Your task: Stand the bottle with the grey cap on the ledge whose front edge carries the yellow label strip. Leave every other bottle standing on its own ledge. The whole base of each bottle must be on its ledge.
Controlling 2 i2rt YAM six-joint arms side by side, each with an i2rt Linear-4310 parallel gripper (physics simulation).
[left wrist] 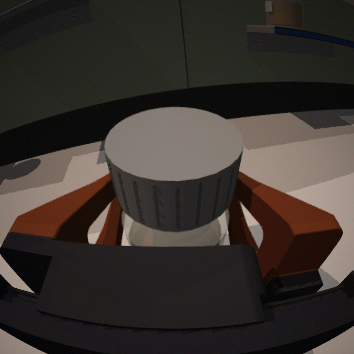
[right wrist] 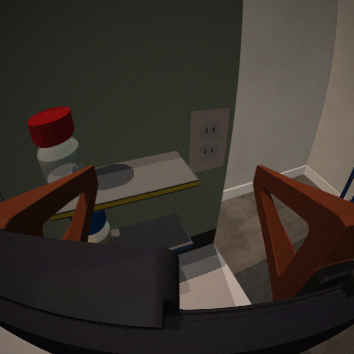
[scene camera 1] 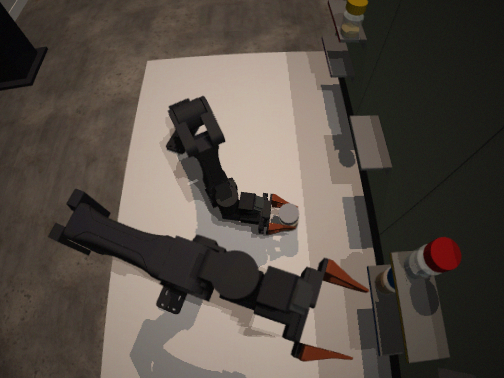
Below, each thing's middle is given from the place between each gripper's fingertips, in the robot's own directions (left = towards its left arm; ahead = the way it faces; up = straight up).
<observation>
Right now my left hand is 26 cm to the left of the blue-strip ledge (scene camera 1: 390, 339), 18 cm short of it and 8 cm below it. Also, from my left hand: red-capped bottle (scene camera 1: 441, 255) 28 cm above, 19 cm to the right, 19 cm ahead.
My right gripper is now 16 cm short of the red-capped bottle, 9 cm to the right of it and 5 cm above it. Also, from my right hand: blue-strip ledge (15 cm ahead, 2 cm to the left, 25 cm below).
</observation>
